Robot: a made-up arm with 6 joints.
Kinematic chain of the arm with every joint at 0, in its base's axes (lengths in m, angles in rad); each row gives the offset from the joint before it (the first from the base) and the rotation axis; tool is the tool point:
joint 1: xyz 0 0 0.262 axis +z
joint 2: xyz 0 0 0 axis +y
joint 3: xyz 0 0 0.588 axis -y
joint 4: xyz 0 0 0 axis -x
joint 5: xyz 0.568 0 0 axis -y
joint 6: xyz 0 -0.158 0 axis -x
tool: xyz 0 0 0
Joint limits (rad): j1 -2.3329..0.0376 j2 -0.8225..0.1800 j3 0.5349..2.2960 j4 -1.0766..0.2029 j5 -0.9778..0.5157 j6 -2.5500..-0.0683
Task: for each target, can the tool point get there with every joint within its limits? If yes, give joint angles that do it. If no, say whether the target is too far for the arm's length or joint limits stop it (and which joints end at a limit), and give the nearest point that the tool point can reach.
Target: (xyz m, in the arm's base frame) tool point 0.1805 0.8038 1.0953
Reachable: yes | joints -1.9030 -0.7157 1.9161 -0.9532 0.2704 -0.6406
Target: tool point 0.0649 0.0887 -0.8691
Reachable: no: joint limits stop it (at a limit: joint 1, joint 2, joint 3, joint 4) | nearest point 0.5781 0.8299 0.6434 | short by 1.761 m
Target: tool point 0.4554 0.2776 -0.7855
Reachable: no: joint limits stop it (at a limit: joint 1, joint 2, joint 3, joint 4) | nearest point 0.5781 0.8299 0.6434 | short by 1.537 m
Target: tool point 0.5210 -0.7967 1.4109
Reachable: no: too far | nearest point 0.3249 -0.4968 1.1693 | short by 0.432 m
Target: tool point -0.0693 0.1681 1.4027
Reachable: yes | joints -1.8952 -0.2867 1.4143 -0.7156 -0.1952 -2.2023
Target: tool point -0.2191 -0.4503 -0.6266
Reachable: no: joint limits stop it (at a limit: joint 1, joint 2, joint 3, joint 4) | nearest point -0.9930 -0.1922 0.6434 | short by 1.509 m
